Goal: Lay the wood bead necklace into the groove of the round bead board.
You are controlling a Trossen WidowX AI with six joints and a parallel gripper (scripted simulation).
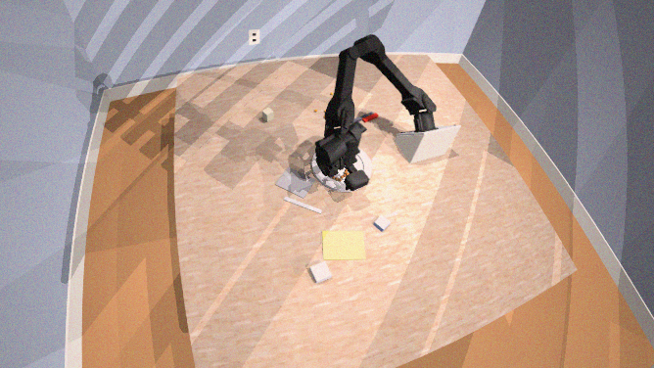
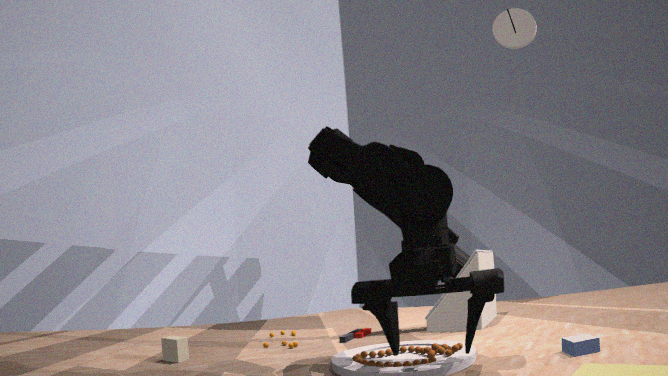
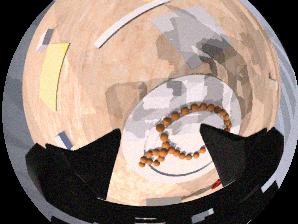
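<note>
My gripper tip is now 13 cm short of the grey sheet, 3 cm to the left of it and 2 cm above it. The rest, counted from my gripper tip: yellow sheet 6 cm ahead, 21 cm to the left, 2 cm below; blue block 7 cm behind, 18 cm to the left, 1 cm below; stick 14 cm ahead, 5 cm to the left, 2 cm below.
</note>
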